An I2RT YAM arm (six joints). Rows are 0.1 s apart.
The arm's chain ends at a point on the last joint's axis. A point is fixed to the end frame.
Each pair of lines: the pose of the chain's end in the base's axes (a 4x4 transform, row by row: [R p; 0 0 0 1], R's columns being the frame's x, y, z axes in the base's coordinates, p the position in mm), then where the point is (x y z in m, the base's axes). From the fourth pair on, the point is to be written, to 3 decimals.
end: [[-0.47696 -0.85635 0.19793 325.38], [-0.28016 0.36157 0.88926 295.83], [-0.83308 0.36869 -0.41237 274.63], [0 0 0 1]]
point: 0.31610 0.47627 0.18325
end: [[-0.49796 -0.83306 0.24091 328.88], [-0.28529 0.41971 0.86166 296.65], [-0.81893 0.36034 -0.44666 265.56], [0 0 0 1]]
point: 0.32833 0.47381 0.16755
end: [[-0.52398 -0.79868 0.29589 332.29], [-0.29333 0.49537 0.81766 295.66], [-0.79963 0.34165 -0.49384 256.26], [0 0 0 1]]
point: 0.34311 0.46693 0.14883
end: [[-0.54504 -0.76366 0.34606 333.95], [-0.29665 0.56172 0.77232 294.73], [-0.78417 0.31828 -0.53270 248.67], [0 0 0 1]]
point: 0.355 0.460 0.133
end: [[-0.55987 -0.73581 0.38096 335.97], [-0.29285 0.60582 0.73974 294.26], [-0.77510 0.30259 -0.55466 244.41], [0 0 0 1]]
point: 0.365 0.455 0.124
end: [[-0.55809 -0.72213 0.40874 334.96], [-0.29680 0.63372 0.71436 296.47], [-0.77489 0.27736 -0.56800 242.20], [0 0 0 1]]
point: 0.370 0.453 0.118
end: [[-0.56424 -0.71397 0.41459 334.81], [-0.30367 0.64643 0.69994 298.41], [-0.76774 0.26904 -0.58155 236.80], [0 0 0 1]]
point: 0.371 0.452 0.110
